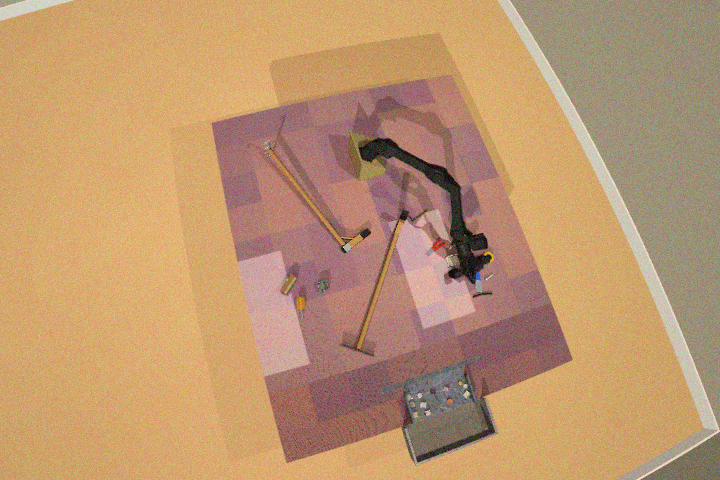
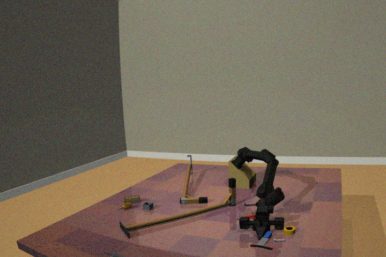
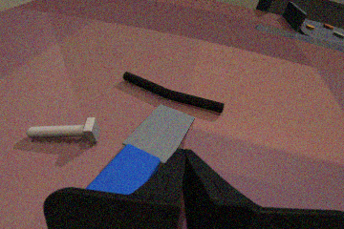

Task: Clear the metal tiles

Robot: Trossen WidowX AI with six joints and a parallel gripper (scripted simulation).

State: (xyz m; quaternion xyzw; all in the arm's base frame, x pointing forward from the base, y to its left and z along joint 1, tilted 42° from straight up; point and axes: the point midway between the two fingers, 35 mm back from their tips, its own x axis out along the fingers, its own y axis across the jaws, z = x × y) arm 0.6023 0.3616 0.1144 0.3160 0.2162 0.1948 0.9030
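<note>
The blue-handled tool lies 1 cm behind my gripper tip and 2 cm to the left of it. From my gripper tip the other things lie so: grey box 14 cm behind, 65 cm to the right; then yellow tape roll 10 cm behind, 10 cm to the left; then long scraper 10 cm behind, 41 cm to the right, 6 cm above.
</note>
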